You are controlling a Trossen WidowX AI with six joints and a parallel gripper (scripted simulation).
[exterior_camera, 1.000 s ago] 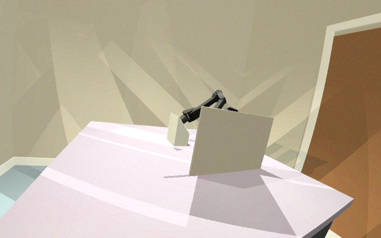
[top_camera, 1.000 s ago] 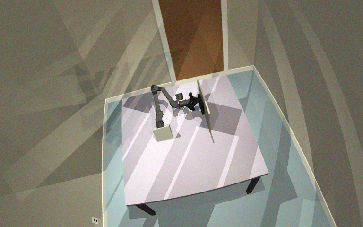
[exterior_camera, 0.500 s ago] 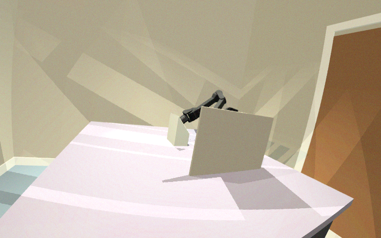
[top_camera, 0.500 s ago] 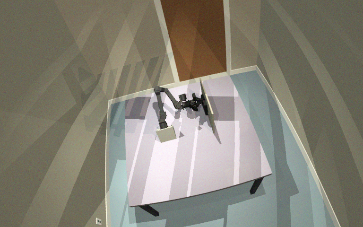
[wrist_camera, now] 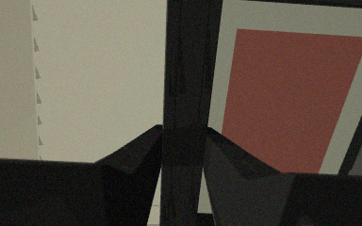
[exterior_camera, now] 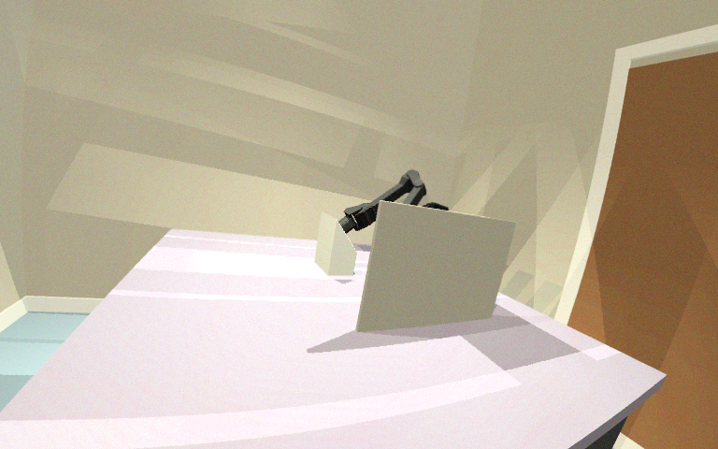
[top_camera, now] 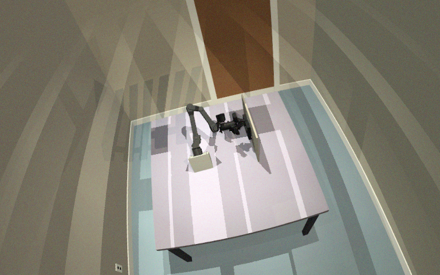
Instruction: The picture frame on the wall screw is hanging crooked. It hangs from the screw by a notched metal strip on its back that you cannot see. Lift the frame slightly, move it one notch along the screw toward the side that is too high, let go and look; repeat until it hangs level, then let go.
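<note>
The picture frame is 50 mm below my gripper tip, 10 mm to the right of it and 10 mm ahead of it. Round my gripper tip: beige wall panel: 70 mm below, 20 mm ahead, 10 mm to the right.
</note>
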